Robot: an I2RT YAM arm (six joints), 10 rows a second.
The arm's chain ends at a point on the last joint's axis. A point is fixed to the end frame.
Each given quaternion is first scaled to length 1.
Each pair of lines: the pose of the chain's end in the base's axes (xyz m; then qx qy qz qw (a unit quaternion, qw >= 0)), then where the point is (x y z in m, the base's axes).
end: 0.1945 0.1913 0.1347 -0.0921 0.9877 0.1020 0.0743
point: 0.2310 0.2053 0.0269
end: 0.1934 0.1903 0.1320 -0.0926 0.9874 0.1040 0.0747
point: 0.2300 0.2047 0.0243
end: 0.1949 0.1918 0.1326 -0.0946 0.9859 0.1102 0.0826
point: 0.2330 0.2078 0.0257
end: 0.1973 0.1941 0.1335 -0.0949 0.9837 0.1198 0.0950
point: 0.2379 0.2124 0.0279
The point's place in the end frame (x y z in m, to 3 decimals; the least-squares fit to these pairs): -0.020 -0.014 0.112
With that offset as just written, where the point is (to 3 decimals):
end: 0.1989 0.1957 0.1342 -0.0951 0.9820 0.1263 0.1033
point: 0.241 0.216 0.030
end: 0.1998 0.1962 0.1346 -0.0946 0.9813 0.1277 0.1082
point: 0.243 0.216 0.030
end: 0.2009 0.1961 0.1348 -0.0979 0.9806 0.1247 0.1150
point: 0.246 0.216 0.031
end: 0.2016 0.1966 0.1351 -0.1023 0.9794 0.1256 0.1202
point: 0.247 0.217 0.032
